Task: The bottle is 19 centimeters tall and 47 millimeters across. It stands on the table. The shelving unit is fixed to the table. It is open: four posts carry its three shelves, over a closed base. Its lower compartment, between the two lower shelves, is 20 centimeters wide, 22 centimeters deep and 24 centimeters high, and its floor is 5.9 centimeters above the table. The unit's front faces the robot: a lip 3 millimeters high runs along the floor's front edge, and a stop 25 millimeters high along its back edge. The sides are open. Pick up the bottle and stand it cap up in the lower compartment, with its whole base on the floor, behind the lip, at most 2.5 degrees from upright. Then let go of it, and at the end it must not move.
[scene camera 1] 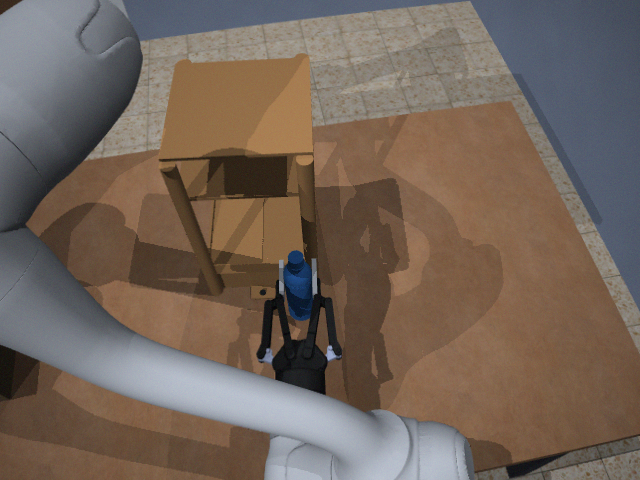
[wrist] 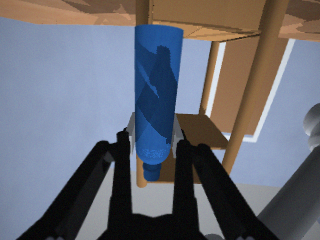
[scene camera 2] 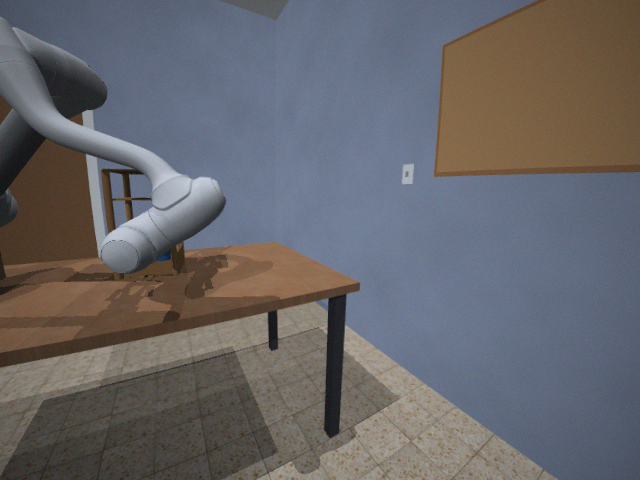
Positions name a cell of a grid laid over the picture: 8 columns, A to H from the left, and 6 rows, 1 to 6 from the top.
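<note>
A blue bottle (scene camera 1: D4) is visible, and the wrist view also shows the bottle (wrist: D2). The gripper (scene camera 1: D4) is visible as well; the wrist view shows the gripper (wrist: D4).
</note>
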